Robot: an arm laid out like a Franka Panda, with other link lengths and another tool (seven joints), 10 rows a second.
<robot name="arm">
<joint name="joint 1" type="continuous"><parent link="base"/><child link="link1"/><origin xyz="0.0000 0.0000 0.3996" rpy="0.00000 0.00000 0.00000"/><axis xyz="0 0 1"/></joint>
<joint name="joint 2" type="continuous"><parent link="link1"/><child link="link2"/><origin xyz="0.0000 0.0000 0.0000" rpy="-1.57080 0.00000 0.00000"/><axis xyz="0 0 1"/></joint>
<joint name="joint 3" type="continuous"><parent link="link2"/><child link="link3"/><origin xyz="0.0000 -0.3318 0.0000" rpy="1.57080 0.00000 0.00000"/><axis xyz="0 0 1"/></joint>
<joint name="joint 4" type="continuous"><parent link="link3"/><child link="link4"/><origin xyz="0.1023 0.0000 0.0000" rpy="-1.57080 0.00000 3.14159"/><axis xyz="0 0 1"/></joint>
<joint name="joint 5" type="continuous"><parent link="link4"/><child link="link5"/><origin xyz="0.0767 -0.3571 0.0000" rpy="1.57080 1.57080 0.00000"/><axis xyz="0 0 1"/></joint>
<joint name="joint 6" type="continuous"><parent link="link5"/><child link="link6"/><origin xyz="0.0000 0.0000 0.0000" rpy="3.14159 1.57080 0.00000"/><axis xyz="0 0 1"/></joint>
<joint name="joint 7" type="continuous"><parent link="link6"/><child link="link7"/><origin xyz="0.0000 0.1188 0.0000" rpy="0.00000 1.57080 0.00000"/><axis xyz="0 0 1"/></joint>
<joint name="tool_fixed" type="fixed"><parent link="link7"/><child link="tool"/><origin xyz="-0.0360 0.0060 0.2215" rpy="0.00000 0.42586 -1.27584"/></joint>
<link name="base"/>
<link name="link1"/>
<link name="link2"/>
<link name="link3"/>
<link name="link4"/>
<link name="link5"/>
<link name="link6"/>
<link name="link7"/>
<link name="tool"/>
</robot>
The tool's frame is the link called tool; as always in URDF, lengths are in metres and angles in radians. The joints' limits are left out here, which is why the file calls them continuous.
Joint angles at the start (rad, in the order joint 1, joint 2, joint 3, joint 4, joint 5, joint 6, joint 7): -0.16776, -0.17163, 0.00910, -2.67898, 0.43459, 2.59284, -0.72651
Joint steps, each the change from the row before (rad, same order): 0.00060, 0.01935, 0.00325, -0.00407, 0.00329, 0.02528, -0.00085; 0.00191, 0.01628, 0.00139, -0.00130, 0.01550, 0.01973, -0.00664; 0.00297, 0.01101, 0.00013, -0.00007, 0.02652, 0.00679, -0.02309; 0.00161, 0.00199, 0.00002, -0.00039, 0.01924, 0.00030, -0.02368; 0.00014, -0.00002, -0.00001, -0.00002, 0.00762, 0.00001, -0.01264; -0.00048, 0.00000, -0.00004, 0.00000, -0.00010, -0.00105, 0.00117; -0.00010, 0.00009, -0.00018, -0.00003, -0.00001, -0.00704, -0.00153; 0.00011, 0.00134, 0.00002, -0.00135, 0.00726, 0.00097, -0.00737; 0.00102, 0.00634, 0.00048, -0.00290, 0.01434, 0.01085, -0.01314
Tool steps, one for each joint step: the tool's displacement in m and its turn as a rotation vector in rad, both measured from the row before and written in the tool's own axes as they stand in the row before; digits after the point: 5 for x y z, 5 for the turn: -0.00246, -0.00258, 0.00631, 0.00564, 0.00000, 0.00615; -0.00239, -0.00186, 0.00475, -0.00283, -0.00326, 0.00681; -0.00129, -0.00014, 0.00439, -0.00842, -0.00020, -0.00429; -0.00035, 0.00065, 0.00132, -0.00439, -0.00178, -0.01056; -0.00022, 0.00016, 0.00000, -0.00042, -0.00170, -0.00685; 0.00020, -0.00015, 0.00020, -0.00101, 0.00083, 0.00128; 0.00081, 0.00064, 0.00153, -0.00254, 0.00624, -0.00251; 0.00026, -0.00021, 0.00121, -0.00231, 0.00010, -0.00160; -0.00047, -0.00125, 0.00249, -0.00127, -0.00351, -0.00035
